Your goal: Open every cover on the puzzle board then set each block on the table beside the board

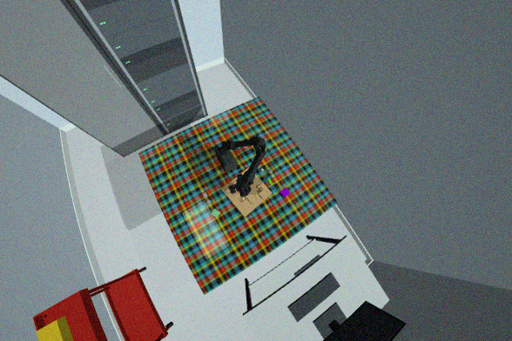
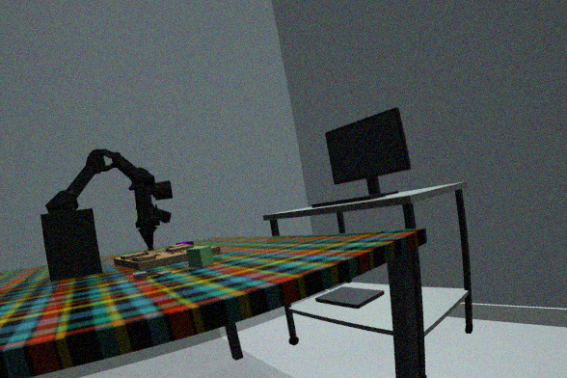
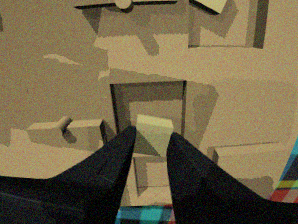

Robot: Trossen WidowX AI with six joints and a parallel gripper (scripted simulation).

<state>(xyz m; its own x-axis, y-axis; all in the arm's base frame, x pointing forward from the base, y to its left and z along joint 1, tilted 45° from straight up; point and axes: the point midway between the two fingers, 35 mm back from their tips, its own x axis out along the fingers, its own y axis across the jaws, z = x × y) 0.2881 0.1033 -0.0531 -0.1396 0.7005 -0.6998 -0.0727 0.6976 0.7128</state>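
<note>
Now: the bright green block 4 cm ahead of my gripper tip, 25 cm to the left of it and 4 cm below it. Also, from my gripper tip: purple block 18 cm ahead, 32 cm to the left, 3 cm below; then grey piece 6 cm behind, 29 cm to the right, 4 cm below; then pale green block 11 cm ahead, 26 cm to the right, 2 cm below.
</note>
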